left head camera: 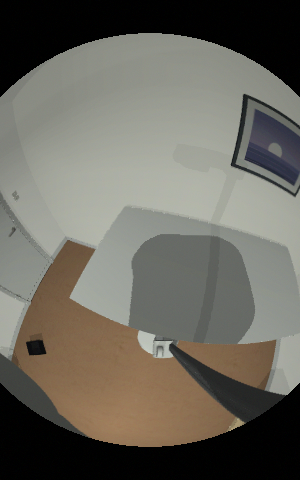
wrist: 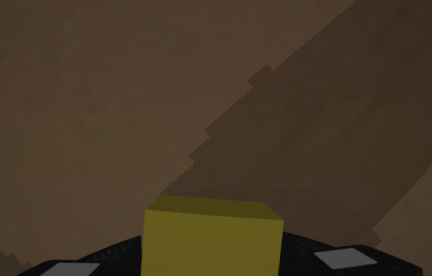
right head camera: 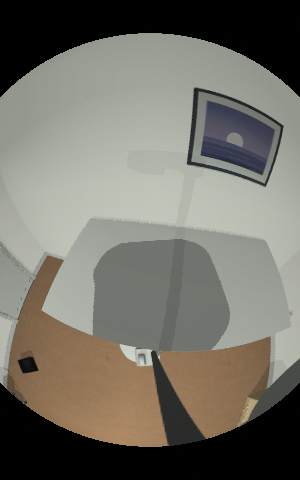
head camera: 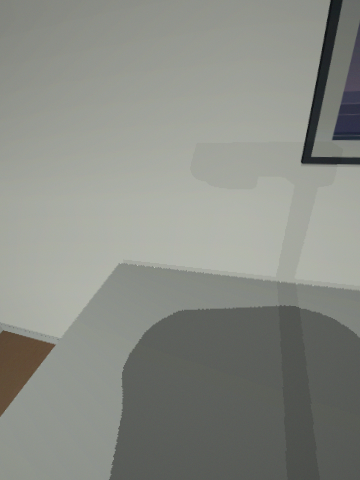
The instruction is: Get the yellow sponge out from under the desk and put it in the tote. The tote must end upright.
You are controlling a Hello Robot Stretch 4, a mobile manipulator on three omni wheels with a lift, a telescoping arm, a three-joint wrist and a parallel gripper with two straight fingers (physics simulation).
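Frame: origin at the robot's base, x ahead, y left, z up, level; centimetres.
Where they show: gripper, fingertip midpoint: [wrist: 207, 253].
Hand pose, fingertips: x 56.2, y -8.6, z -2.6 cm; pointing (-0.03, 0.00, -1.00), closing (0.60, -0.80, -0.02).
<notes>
After its pixels a point has its place.
The yellow sponge [wrist: 212, 252] {x 57.8, y -7.9, z 1.8 cm} is at the bottom middle of the wrist view, above the brown floor in the picture, with its far end and front face showing. My gripper [wrist: 207, 253] {x 56.2, y -8.6, z -2.6 cm} is open, with one black finger on each side of the sponge. The fingers' contact with it cannot be made out. The grey desk [head camera: 75, 410] {x 32.6, y 28.9, z 92.3 cm} [left head camera: 107, 280] {x 30.2, y 30.2, z 92.3 cm} [right head camera: 72, 295] {x 28.3, y 29.8, z 92.3 cm} hides the gripper and sponge from the head cameras. The tote cannot be identified for certain in these views.
A small black open box [left head camera: 36, 347] {x -63.6, y 162.2, z -2.5 cm} [right head camera: 28, 364] {x -63.0, y 162.1, z -2.4 cm} stands on the floor at the left. A tan object [right head camera: 248, 410] shows partly at the lower right. A framed picture [left head camera: 272, 145] {x 71.3, y -55.0, z 157.6 cm} [right head camera: 235, 137] {x 70.7, y -57.6, z 157.4 cm} hangs on the wall behind the desk. A white wrist part [left head camera: 162, 349] {x -11.1, y -2.8, z 35.7 cm} [right head camera: 143, 357] {x -10.4, y -2.2, z 40.0 cm} shows at the desk's front edge.
</notes>
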